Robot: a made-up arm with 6 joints.
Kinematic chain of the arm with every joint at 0, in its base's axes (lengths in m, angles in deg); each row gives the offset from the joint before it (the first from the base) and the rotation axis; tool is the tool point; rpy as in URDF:
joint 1: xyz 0 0 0.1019 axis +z
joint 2: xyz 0 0 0 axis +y
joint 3: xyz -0.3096 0 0.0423 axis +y
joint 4: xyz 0.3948 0 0.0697 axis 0.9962 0 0.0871
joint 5: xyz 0 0 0 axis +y
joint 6: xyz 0.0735 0 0.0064 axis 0.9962 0 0.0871
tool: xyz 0 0 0 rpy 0 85 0
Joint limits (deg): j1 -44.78..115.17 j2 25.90..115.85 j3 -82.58..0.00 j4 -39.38..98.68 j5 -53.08..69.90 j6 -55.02..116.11
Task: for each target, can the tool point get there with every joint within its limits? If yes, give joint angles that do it. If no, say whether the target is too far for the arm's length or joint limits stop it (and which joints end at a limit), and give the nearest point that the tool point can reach.
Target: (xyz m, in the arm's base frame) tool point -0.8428 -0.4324 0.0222
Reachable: no: too far | nearest point -0.0825 0.0136 -0.0445 | short by 0.884 m
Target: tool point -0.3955 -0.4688 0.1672
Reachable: no: joint limits stop it (at a limit: joint 1, joint 2, joint 3, joint 5) | nearest point 0.0764 -0.1588 0.1473 | short by 0.565 m
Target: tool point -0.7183 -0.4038 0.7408
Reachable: no: too far | nearest point -0.1153 -0.0648 0.7104 | short by 0.692 m
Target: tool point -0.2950 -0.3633 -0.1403
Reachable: no: joint limits stop it (at a limit: joint 1, joint 2, joint 5) | nearest point 0.0041 -0.0872 -0.0696 | short by 0.413 m
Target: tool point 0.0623 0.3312 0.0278
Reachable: yes | joints 79.65 93.13 -32.04 -6.17 13.34 -29.98
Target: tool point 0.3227 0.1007 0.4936
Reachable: yes | joints 17.79 58.71 -62.12 63.26 -2.34 63.28
